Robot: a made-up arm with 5 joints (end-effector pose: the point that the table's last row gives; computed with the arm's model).
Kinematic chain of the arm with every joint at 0, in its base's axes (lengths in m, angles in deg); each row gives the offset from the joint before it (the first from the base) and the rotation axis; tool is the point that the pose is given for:
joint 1: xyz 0 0 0.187 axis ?
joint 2: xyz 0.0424 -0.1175 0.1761 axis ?
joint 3: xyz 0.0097 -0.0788 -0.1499 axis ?
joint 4: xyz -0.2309 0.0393 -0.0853 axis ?
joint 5: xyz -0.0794 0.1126 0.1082 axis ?
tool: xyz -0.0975 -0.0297 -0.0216
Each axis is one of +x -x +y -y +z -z.
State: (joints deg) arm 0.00 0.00 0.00 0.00 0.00
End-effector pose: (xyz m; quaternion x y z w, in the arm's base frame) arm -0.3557 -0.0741 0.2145 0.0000 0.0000 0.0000 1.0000
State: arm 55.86 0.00 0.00 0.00 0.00
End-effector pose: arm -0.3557 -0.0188 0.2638 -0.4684 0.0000 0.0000 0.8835
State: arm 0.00 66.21 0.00 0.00 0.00
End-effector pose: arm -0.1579 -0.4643 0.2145 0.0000 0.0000 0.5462 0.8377
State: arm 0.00 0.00 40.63 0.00 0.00
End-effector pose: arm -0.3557 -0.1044 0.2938 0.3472 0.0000 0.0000 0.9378
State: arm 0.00 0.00 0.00 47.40 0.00
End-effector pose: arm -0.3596 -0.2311 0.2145 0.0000 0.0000 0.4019 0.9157
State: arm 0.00 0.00 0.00 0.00 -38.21
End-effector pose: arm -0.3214 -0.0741 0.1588 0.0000 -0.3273 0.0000 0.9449
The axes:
joint 1: -x
joint 2: +z
joint 3: +x
joint 4: +z
joint 5: +y

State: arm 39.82 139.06 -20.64 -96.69 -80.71
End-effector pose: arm 0.1470 -0.2028 0.2493 0.0733 -0.5982 0.4471 0.6610
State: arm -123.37 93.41 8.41 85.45 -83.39
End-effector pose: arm 0.1511 0.2756 -0.1355 -0.3500 0.6140 -0.3277 0.6269
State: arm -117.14 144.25 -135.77 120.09 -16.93
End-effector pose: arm 0.2079 -0.0185 -0.0991 -0.6835 -0.4299 0.0816 0.5843
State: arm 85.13 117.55 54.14 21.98 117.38
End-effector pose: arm 0.2879 0.1453 0.5307 0.3222 -0.7932 -0.2157 0.4696
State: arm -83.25 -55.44 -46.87 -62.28 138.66
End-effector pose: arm 0.0045 -0.0212 0.2373 -0.5705 -0.7564 0.1955 0.2532
